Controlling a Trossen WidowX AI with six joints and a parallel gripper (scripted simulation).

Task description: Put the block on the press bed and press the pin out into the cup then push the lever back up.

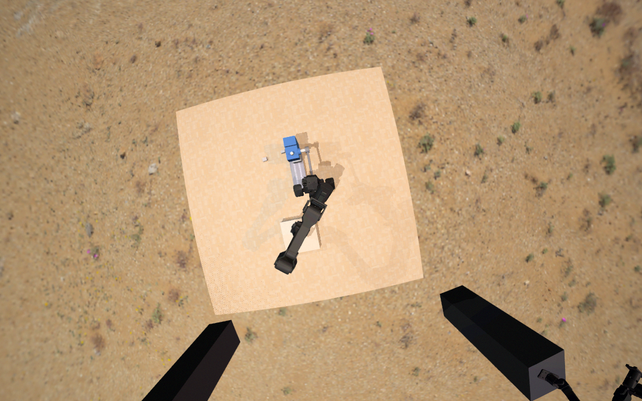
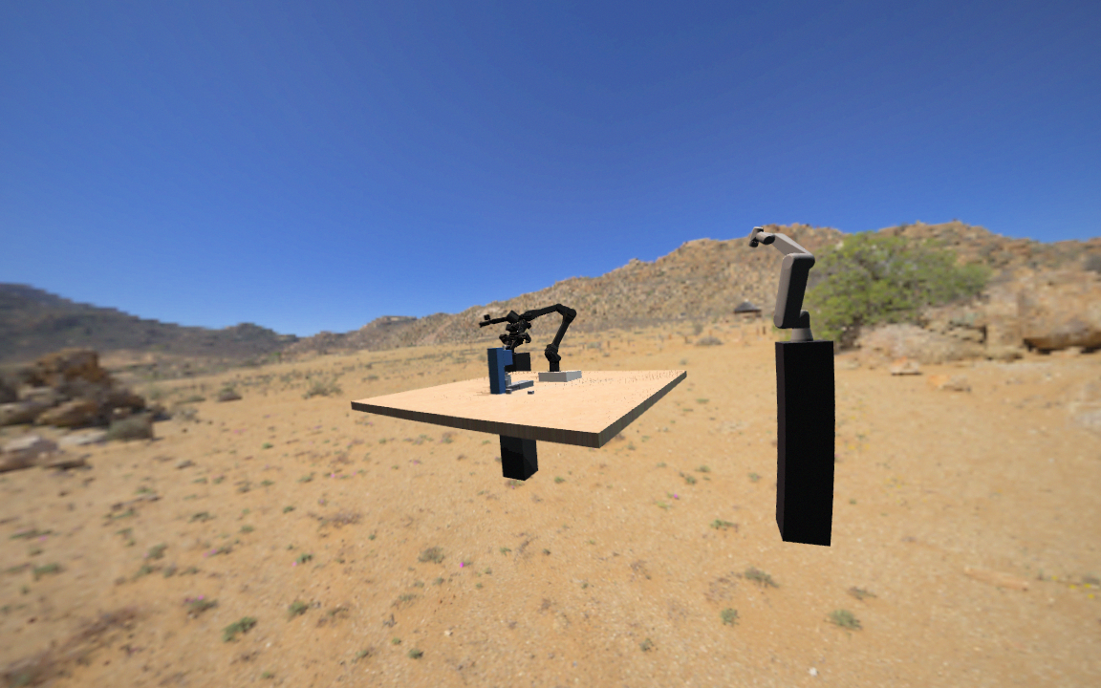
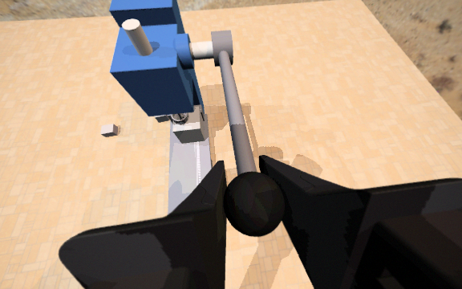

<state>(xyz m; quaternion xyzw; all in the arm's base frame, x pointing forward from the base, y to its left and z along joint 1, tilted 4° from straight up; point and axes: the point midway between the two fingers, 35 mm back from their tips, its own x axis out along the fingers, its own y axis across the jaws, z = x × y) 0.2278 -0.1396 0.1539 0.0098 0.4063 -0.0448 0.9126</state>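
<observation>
My gripper tip is now 5 cm short of the lever, 1 cm to the right of it and 1 cm below it. Round my gripper tip: punch ram 13 cm ahead, 6 cm to the left, 6 cm below.
</observation>
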